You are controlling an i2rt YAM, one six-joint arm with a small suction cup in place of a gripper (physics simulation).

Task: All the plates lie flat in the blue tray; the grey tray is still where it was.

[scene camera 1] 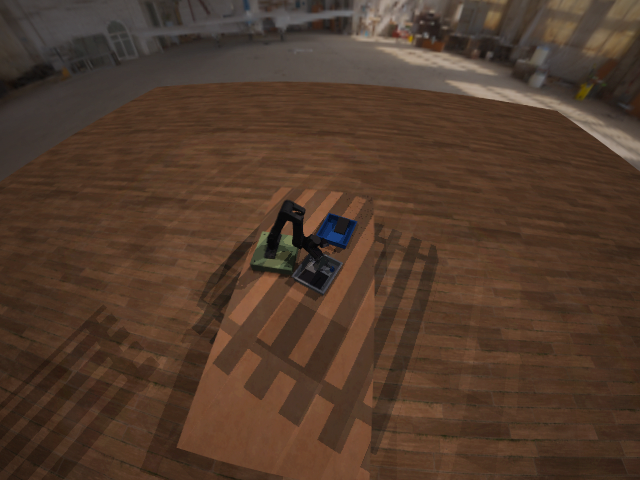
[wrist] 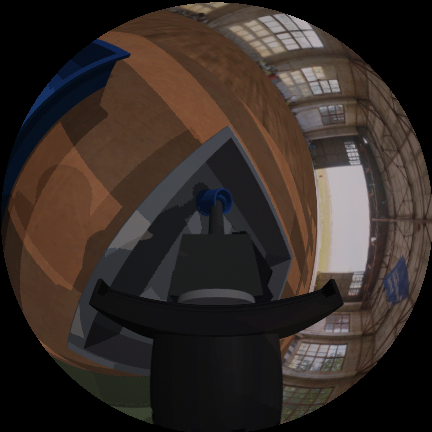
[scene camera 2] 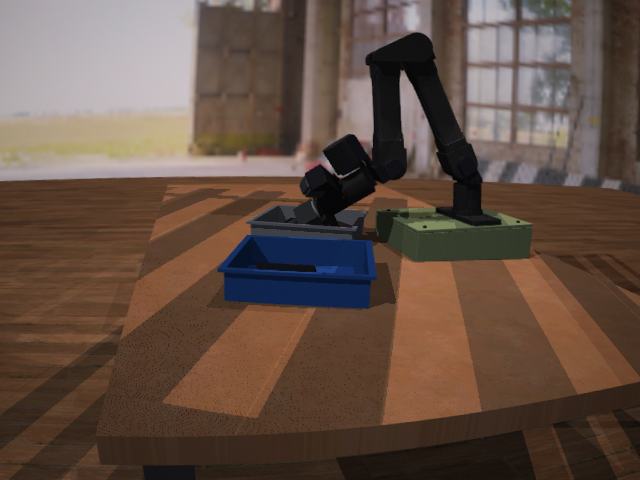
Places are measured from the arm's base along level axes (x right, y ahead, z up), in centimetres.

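Pixels of known places: hand at its tool point: [scene camera 1: 333, 270] [wrist: 215, 194]; arm's base at its link origin: [scene camera 1: 273, 245] [scene camera 2: 466, 217].
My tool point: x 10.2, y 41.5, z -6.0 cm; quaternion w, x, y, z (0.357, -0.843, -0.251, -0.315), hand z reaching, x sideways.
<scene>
Ahead of a thing's pixels: the offset from my tool point to its top centre. "pt": to the spot under its first point. Level surfaces: height alone.
The grey tray [scene camera 1: 301, 277] [scene camera 2: 270, 228] [wrist: 177, 169] stands beside the arm's green base and holds several dark flat plates [wrist: 245, 189] {dx +7.7, dy -14.8, dz +3.4 cm} [scene camera 1: 313, 279]. My suction cup [wrist: 214, 200] is tilted down inside this tray, below its rim, and presses on the edge of the dark plate along the tray's right wall. In scene camera 2 the tray wall hides the cup, and the arm's head {pt dx -12.7, dy -9.6, dz +11.7 cm} [scene camera 2: 328, 190] hangs over the tray. The blue tray {dx -32.6, dy -0.9, dz +4.2 cm} [scene camera 1: 328, 235] [scene camera 2: 294, 290] [wrist: 52, 92] stands next to the grey one. One dark plate [scene camera 1: 341, 225] [scene camera 2: 286, 268] lies flat in it.
The green base block [scene camera 1: 282, 259] [scene camera 2: 456, 238] carries the arm, close to the grey tray. The two trays stand close together on the striped wooden table {dz -0.9 cm} [scene camera 2: 423, 357]. The table's front edge [scene camera 2: 328, 443] is near scene camera 2.
</scene>
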